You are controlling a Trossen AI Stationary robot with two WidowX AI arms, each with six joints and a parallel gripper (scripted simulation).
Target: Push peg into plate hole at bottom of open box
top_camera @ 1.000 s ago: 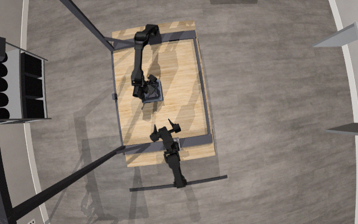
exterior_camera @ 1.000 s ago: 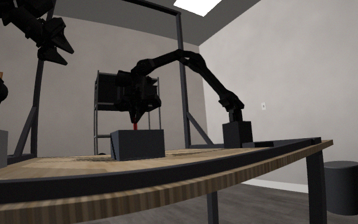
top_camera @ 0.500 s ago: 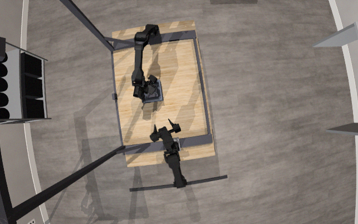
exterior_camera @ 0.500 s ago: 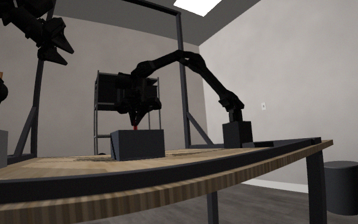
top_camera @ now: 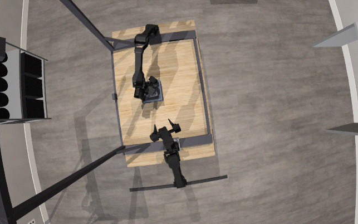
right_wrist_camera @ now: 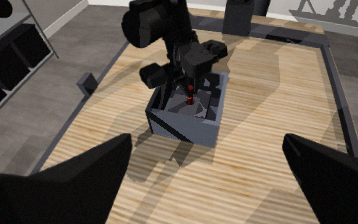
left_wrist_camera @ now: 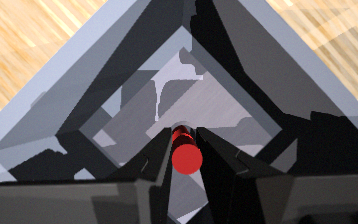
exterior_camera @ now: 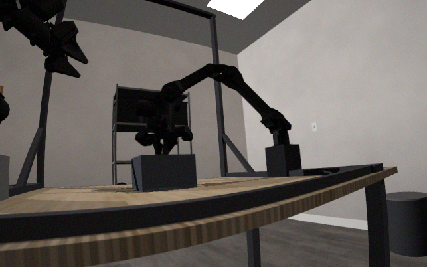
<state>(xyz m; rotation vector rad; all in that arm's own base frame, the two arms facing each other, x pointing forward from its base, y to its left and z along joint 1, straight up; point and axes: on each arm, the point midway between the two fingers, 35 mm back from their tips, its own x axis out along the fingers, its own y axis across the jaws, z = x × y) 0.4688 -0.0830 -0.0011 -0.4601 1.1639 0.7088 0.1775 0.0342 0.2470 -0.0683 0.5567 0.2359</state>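
The red peg lies 50 mm below my left hand. From my left hand the other things lie so: plate 70 mm below; box 90 mm below.
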